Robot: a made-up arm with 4 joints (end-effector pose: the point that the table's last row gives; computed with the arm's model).
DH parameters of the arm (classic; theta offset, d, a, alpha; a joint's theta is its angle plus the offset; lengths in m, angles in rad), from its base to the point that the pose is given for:
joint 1: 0 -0.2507 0.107 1.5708
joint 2: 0 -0.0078 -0.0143 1.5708
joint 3: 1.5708 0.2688 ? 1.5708
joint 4: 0 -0.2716 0.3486 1.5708
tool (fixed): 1.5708 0.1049 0 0
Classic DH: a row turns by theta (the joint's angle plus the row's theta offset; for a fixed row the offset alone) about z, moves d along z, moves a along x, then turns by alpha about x.
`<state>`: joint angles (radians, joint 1 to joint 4).
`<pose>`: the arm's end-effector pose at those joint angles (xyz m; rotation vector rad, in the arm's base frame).
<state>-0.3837 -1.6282 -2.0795 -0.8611</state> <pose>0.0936 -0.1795 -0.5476 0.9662 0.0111 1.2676</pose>
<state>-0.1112 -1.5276 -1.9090 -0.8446</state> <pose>0.1591 -0.1987 -0.5185 0.7952 0.2359 1.5137</pose>
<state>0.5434 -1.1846 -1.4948 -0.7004</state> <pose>0.3360 -0.1267 -0.4380 0.2203 0.5420 2.0202</pose>
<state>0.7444 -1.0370 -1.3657 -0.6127</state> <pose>0.3790 -0.0789 -0.4166 0.0376 0.5479 2.1292</pose>
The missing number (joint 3, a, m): 0.0536
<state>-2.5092 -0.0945 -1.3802 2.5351</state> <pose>0.0114 0.2887 -0.7797 2.2758 -1.4324 -0.3979</pose>
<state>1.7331 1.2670 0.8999 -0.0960</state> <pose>0.0081 0.0881 -0.7565 1.1673 -0.3574 0.6927</pose>
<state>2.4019 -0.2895 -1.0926 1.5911</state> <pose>0.2593 0.1736 -0.8430 0.5620 -2.3502 -1.8177</pose>
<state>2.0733 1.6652 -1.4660 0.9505</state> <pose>-0.0125 0.6416 0.0913 -0.3758 0.9013 -2.5164</pose>
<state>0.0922 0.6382 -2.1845 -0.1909</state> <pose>0.5249 0.0508 -0.0630 -0.7906 -0.6121 2.1631</pose>
